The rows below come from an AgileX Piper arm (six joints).
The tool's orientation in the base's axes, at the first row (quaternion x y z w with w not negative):
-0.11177, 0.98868, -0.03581, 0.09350
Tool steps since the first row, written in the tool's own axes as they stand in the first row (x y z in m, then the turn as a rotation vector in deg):
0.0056, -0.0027, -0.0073, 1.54, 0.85, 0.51
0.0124, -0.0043, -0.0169, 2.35, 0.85, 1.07
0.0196, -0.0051, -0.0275, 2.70, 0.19, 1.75
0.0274, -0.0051, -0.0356, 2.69, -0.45, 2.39
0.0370, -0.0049, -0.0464, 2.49, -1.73, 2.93
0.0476, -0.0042, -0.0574, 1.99, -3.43, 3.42
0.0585, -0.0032, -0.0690, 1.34, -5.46, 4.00
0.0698, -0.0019, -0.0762, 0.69, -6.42, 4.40
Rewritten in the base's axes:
-0.0062, -0.0035, 0.0064, -1.56, 0.45, -0.85
-0.0142, -0.0062, 0.0148, -2.23, 0.24, -1.54
-0.0230, -0.0081, 0.0239, -2.29, -0.52, -2.21
-0.0320, -0.0094, 0.0305, -2.02, -1.17, -2.78
-0.0433, -0.0109, 0.0394, -1.45, -2.40, -3.15
-0.0558, -0.0121, 0.0482, -0.51, -3.96, -3.39
-0.0686, -0.0130, 0.0576, 0.66, -5.81, -3.66
-0.0811, -0.0139, 0.0625, 1.56, -6.62, -3.85

